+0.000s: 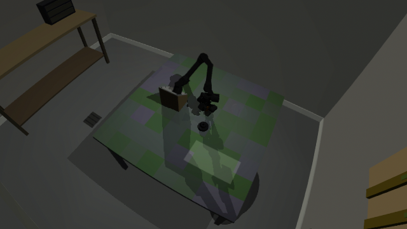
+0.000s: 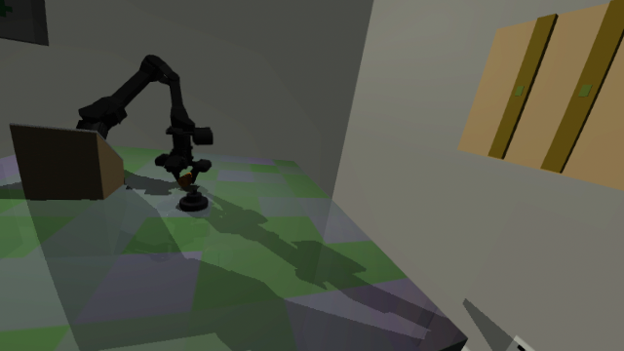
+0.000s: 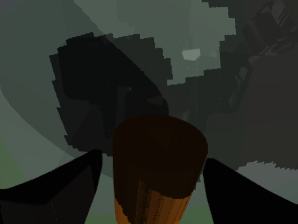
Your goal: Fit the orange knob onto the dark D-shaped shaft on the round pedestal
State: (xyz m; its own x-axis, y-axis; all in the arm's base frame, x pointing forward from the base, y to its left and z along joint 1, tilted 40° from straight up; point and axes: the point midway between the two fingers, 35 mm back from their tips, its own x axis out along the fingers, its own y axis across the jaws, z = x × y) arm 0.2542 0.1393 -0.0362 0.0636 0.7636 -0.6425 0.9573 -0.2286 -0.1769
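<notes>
My gripper tip is now 1 cm to the right of the orange knob and 1 cm below it. The rest, counted from my gripper tip: dark round pedestal (5 cm ahead, 18 cm to the right, 2 cm above).
</notes>
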